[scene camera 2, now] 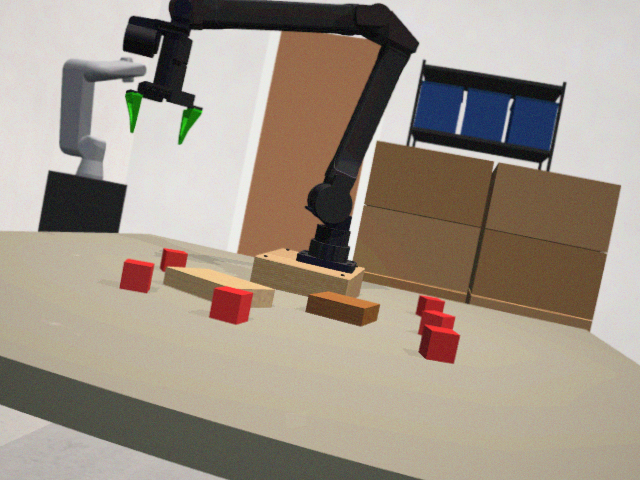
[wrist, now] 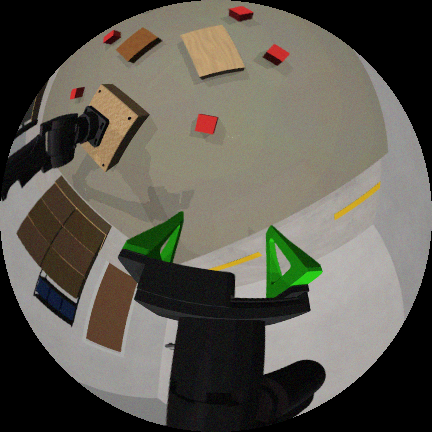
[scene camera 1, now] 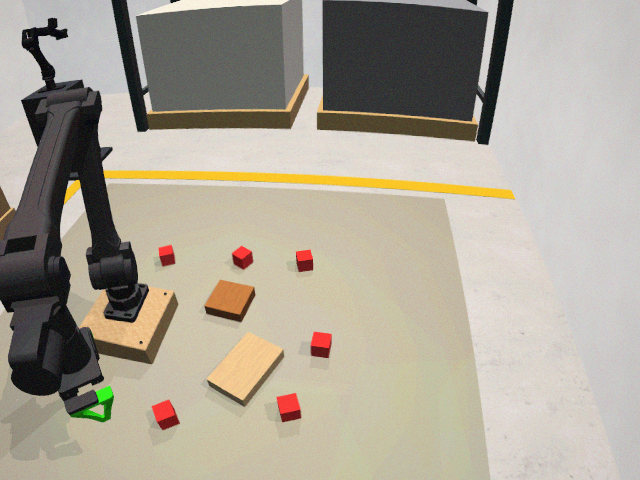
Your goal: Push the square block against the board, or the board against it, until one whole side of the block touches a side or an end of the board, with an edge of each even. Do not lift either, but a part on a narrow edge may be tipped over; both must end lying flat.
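Places are measured from the arm's base along level axes (x ahead, y left, z up), in centimetres.
Pixels of known places: gripper, between the fingertips: (scene camera 2: pixel 156 138) (wrist: pixel 226 222) (scene camera 1: pixel 98 396); arm's base, origin of its link: (scene camera 2: pixel 326 264) (wrist: pixel 93 124) (scene camera 1: pixel 127 303).
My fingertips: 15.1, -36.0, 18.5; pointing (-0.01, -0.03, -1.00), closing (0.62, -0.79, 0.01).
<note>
Ahead of a thing's pixels: the offset from my fingertips to its middle, as dx, dy, dz.
The square block {+10.0, +43.4, -23.0} (scene camera 1: pixel 230 299) (scene camera 2: pixel 341 307) (wrist: pixel 138 44) is darker orange-brown wood and lies flat in front of the arm's base. The board {+17.4, +23.3, -23.0} (scene camera 1: pixel 246 367) (scene camera 2: pixel 219 285) (wrist: pixel 212 51) is pale wood, longer, and lies flat too. A gap separates the two, and they are turned at different angles. My gripper (scene camera 2: pixel 156 138) (wrist: pixel 226 222) is open with nothing between its green fingers. It hangs high above the table, away from both parts, on the board's side of the base. In the scene camera 1 view the arm hides part of the gripper.
Several red cubes stand around the parts: one {+2.2, +9.2, -22.5} (scene camera 1: pixel 165 414) (wrist: pixel 206 124) between gripper and board, one {+27.7, +13.6, -22.5} (scene camera 1: pixel 288 407) (wrist: pixel 276 54) and another {+33.5, +30.3, -22.5} (scene camera 1: pixel 321 344) (scene camera 2: pixel 231 305) beyond the board, and one {+10.5, +59.2, -22.5} (scene camera 1: pixel 242 257) behind the block. The arm stands on a wooden base (scene camera 1: pixel 121 343) (scene camera 2: pixel 305 277) (wrist: pixel 112 150).
</note>
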